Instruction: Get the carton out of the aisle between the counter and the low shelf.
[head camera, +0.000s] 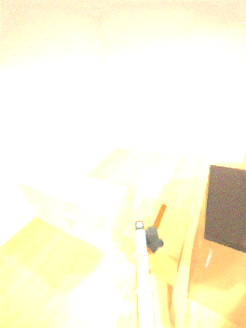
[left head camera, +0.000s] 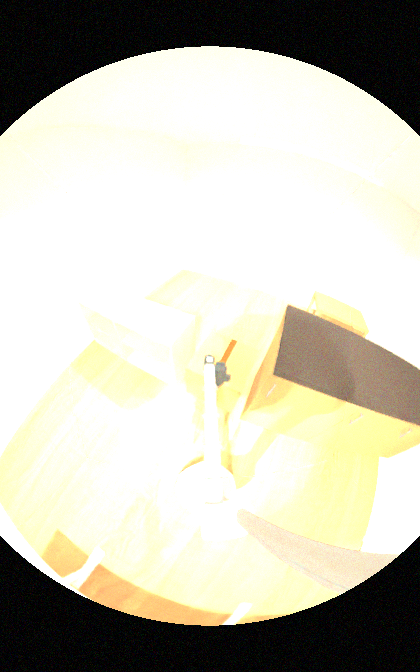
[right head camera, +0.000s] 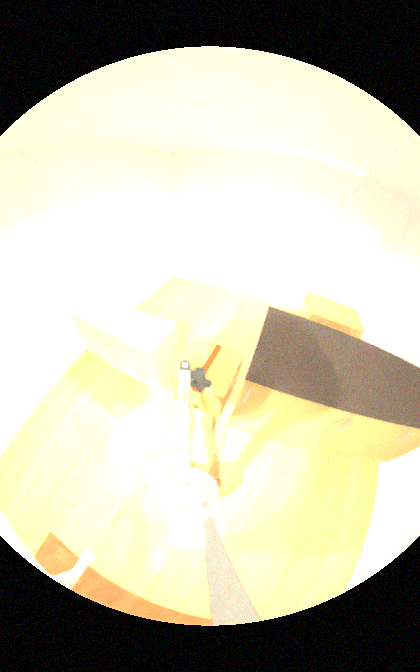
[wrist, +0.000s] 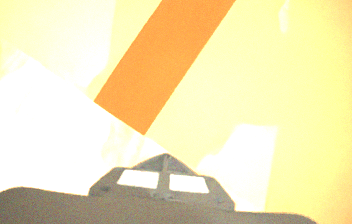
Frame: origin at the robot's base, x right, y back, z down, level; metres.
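Seen in the pictures: gripper, between the fingertips: (head camera: 153, 251) (wrist: 164, 167).
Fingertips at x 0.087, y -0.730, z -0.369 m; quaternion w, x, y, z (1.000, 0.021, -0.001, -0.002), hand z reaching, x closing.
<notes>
A point is followed by its place in that frame.
The washed-out carton (head camera: 160, 215) @(x 0.196, y -1.047, z -0.378 m) (left head camera: 229, 351) (right head camera: 213, 356) (wrist: 165, 65) @(x 0.079, y -0.812, z -0.378 m) is pale with an orange strip along its top; its outline is hard to make out in the head views. It is between the counter (head camera: 226, 207) @(x 0.446, y -0.661, z -0.882 m) (left head camera: 340, 355) (right head camera: 310, 360), dark-topped at the right, and the pale low shelf (head camera: 80, 200) @(x -0.508, y -1.087, z -0.582 m) (left head camera: 140, 322) (right head camera: 125, 332) at the left. My gripper (head camera: 154, 240) (left head camera: 221, 375) (right head camera: 201, 380) (wrist: 164, 167) @(x 0.087, y -0.730, z -0.369 m) is shut and empty, by the strip's near end in the head views. In the wrist view a carton edge crosses just beyond the fingertips. Contact cannot be told.
A pale yellow box-like piece (left head camera: 342, 312) (right head camera: 335, 310) shows behind the counter. Brown furniture (left head camera: 135, 590) (right head camera: 115, 592) stands along the bottom edge of the wide views. A greyish surface (left head camera: 320, 555) (right head camera: 227, 580) shows at the lower right. Strong glare hides much of the room.
</notes>
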